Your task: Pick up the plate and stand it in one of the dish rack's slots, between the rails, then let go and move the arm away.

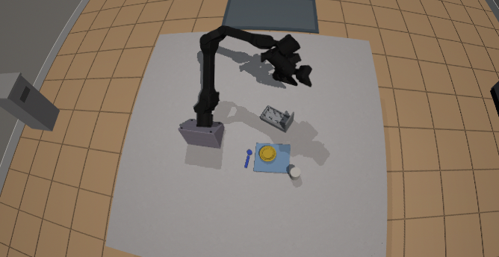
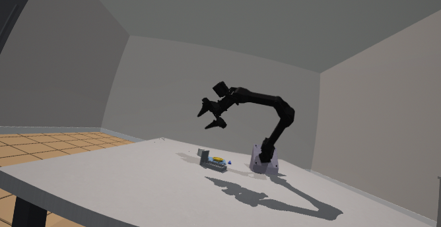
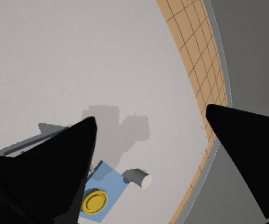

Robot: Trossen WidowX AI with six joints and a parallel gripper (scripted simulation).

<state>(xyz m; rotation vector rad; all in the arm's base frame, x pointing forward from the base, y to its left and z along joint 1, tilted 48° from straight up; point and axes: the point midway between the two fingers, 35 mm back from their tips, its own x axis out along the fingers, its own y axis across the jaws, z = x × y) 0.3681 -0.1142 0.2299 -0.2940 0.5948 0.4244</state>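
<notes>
Right now my gripper tip is 21 cm above the yellow plate, 20 cm to the left of it and 16 cm past it. Also, from my gripper tip: blue mat (23 cm below, 22 cm to the right, 14 cm behind); then white cup (30 cm to the right, 20 cm below, 5 cm behind); then grey dish rack (21 cm below, 11 cm behind, 3 cm to the right).
</notes>
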